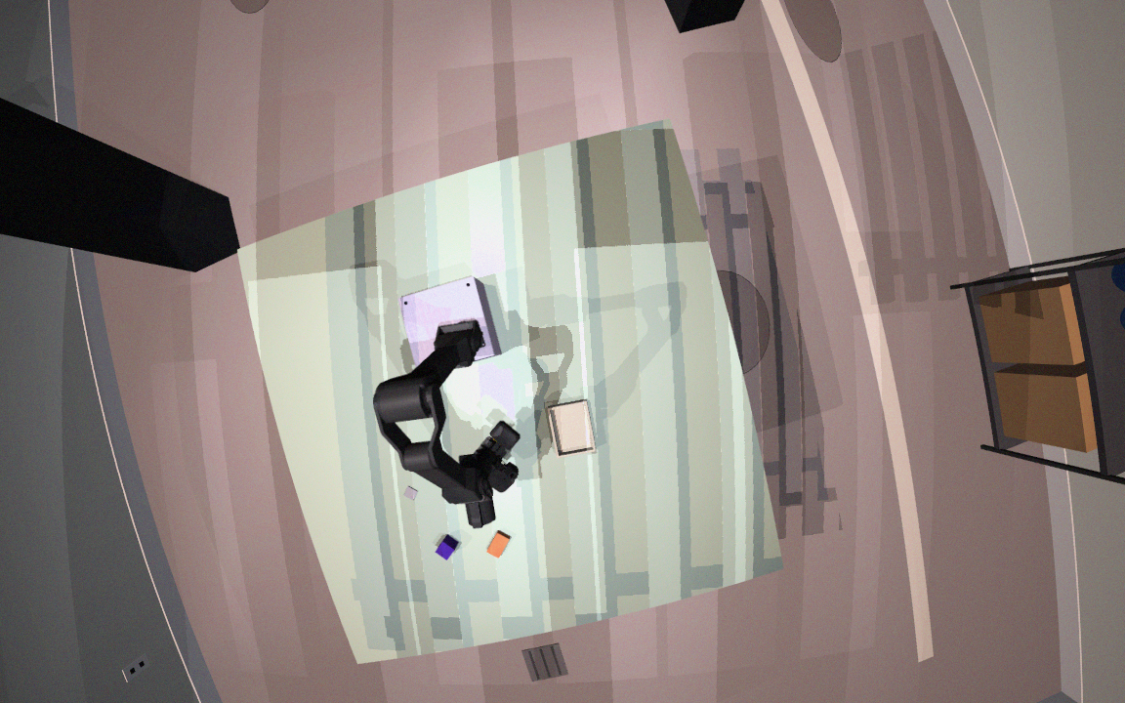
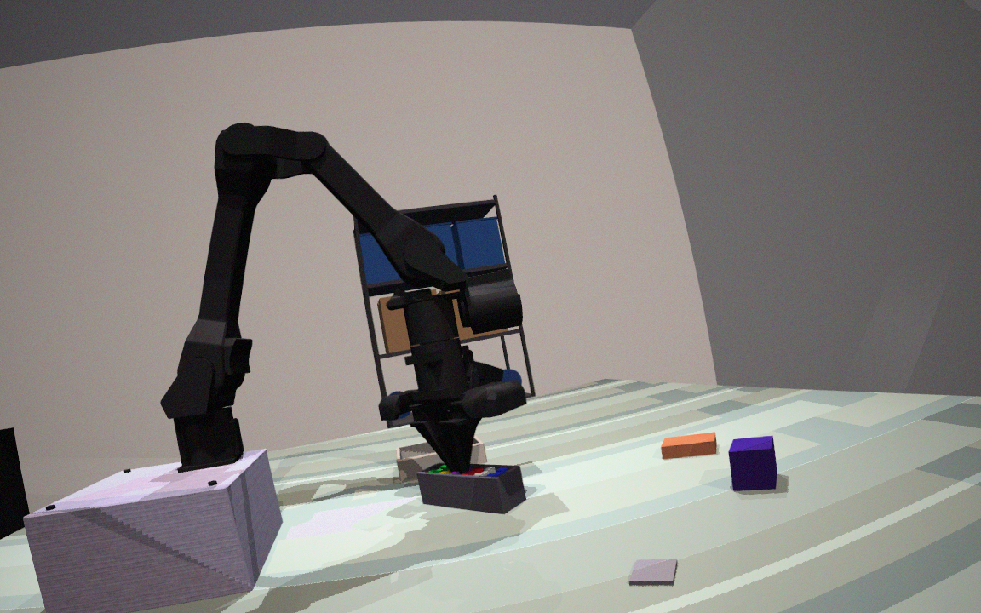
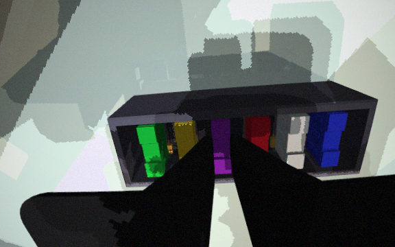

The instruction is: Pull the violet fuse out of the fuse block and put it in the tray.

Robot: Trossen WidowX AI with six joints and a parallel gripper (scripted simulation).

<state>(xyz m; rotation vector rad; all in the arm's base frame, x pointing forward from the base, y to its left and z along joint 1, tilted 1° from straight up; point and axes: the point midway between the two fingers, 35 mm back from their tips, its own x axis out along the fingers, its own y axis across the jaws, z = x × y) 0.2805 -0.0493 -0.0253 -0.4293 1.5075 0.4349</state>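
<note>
Right now the yellow fuse is 1 cm behind my gripper tip, 1 cm to the left of it and 1 cm below it. From my gripper tip the other things lie so: green fuse (2 cm behind, 3 cm to the left, 1 cm below); then violet fuse (1 cm below); then red fuse (1 cm ahead, 2 cm to the right, 1 cm below).
</note>
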